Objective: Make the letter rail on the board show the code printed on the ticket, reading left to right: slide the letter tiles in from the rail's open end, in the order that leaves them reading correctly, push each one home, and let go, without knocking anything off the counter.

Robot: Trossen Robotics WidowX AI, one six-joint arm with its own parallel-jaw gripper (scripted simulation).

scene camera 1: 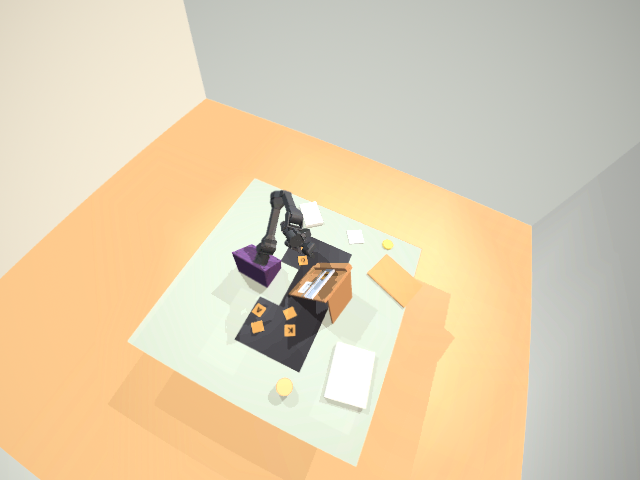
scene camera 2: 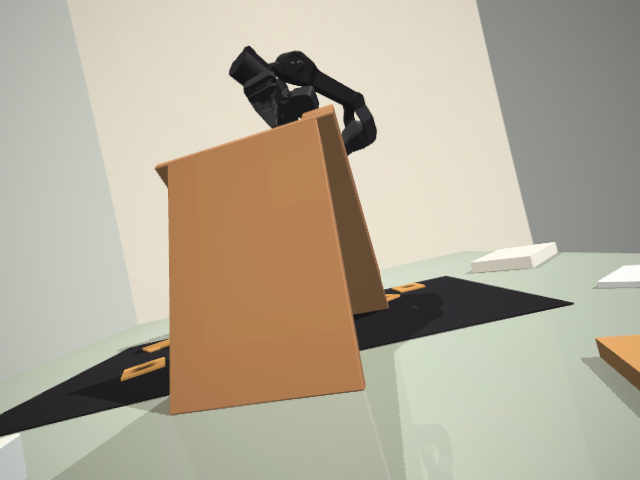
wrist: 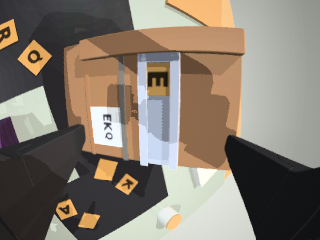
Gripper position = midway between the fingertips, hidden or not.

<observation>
My gripper [wrist: 157, 137] is open, with nothing in its grasp. I also see an orange slab [scene camera 1: 393, 279], a white ticket [wrist: 106, 128], a white block [scene camera 1: 350, 375], a brown board [scene camera 2: 270, 256] and a black mat [scene camera 2: 446, 303].
The brown board is seen too in scene camera 1 [scene camera 1: 336, 289] and in the wrist view [wrist: 189, 127]. The black mat shows as well in scene camera 1 [scene camera 1: 291, 351] and in the wrist view [wrist: 53, 32]. Scene camera 2 misses the white ticket, which is hidden by the brown board.
</observation>
